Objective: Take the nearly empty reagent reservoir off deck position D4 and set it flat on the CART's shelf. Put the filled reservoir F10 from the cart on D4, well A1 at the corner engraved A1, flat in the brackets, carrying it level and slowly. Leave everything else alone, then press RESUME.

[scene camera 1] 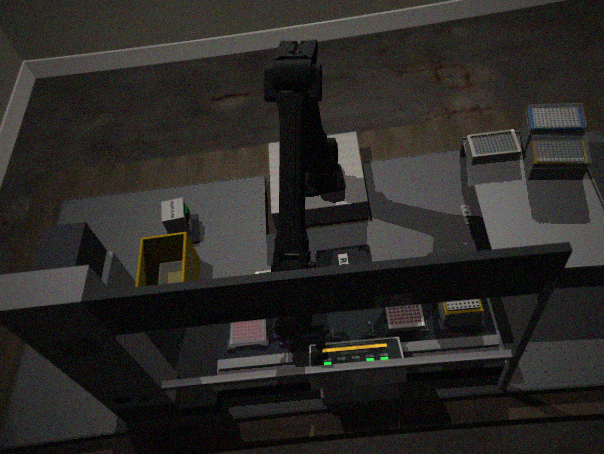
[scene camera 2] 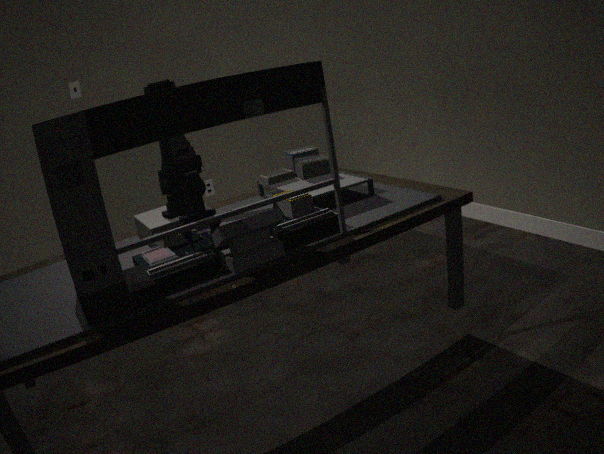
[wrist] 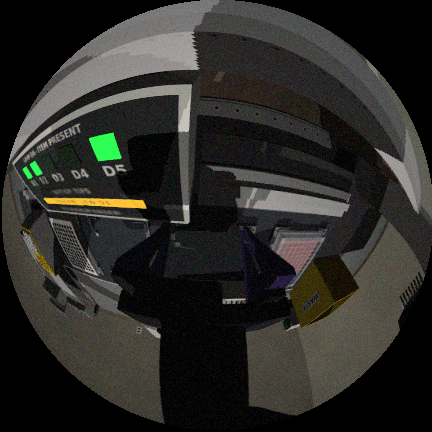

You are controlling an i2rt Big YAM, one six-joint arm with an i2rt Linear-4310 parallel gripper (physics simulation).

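Places are measured from the arm's base along level axes (x right, y down, z ahead), in metres.
Pixels of known places: gripper, fingertip midpoint: (scene camera 1: 303,340) (scene camera 2: 204,245) (wrist: 205,227); arm's base, origin of the base link: (scene camera 1: 322,181).
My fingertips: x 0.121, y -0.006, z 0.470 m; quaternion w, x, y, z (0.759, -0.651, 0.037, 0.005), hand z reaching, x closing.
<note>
Ahead of a thing's pixels: the offset from my fingertips to its top centre.
In the wrist view my gripper (wrist: 205,227) is open wide. Its two dark fingers stand on either side of the dark, low reservoir (wrist: 209,250) on the deck, and I cannot tell whether they touch it. The lamp panel (wrist: 80,160) (scene camera 1: 354,350) shows green lamps at D1, D2 and D5, a dark D4 lamp and an amber bar. In scene camera 1 the black arm (scene camera 1: 293,171) reaches down behind the gantry beam (scene camera 1: 417,270), which hides the gripper. A grey gridded labware piece @[dy -0.025, dx -0.597, dz -0.466 m] (scene camera 1: 494,143) sits on top of the cart @[dy +0.001, dx -0.651, dz -0.292 m] (scene camera 1: 503,216) at the right.
A pink plate (scene camera 1: 247,332) (wrist: 298,250) lies left of the arm on the deck. A red plate (scene camera 1: 405,315) and a yellow-rimmed tip box (scene camera 1: 462,306) lie to the right. A yellow waste bin @[dy -0.068, dx +0.316, dz -0.249 m] (scene camera 1: 162,258) (wrist: 322,289) and a small white box @[dy -0.038, dx +0.298, dz -0.435 m] (scene camera 1: 173,209) stand at the left.
</note>
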